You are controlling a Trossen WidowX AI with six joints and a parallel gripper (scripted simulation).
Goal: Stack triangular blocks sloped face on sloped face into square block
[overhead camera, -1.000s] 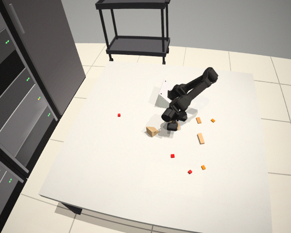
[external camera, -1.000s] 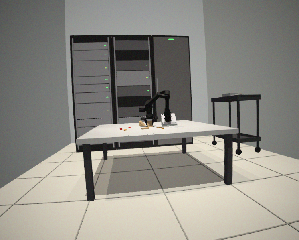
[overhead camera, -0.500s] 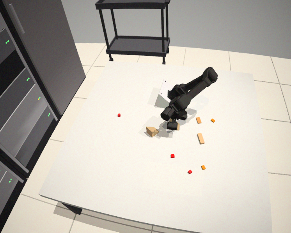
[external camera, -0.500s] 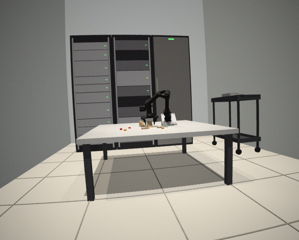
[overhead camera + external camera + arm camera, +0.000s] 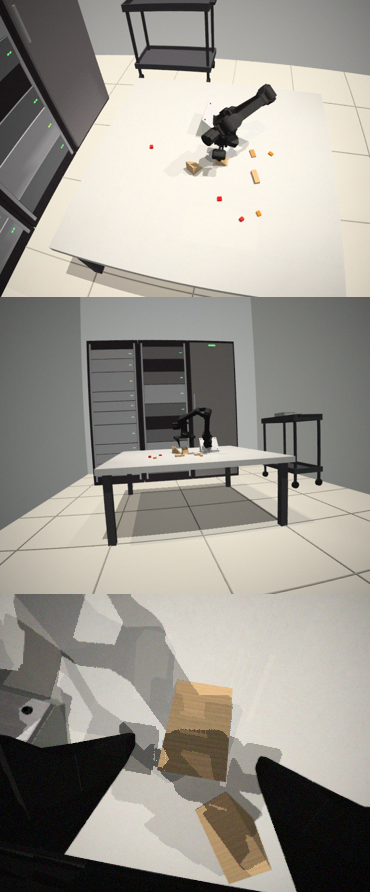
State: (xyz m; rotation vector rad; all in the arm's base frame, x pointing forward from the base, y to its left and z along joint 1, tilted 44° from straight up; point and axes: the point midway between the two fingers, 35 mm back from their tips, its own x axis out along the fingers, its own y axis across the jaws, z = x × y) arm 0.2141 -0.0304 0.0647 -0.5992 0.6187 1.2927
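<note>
The triangular block lies 1 cm to the right of my gripper tip and 5 cm below it. Also, from my gripper tip: tan plank 9 cm ahead, 18 cm to the left, 5 cm below.
</note>
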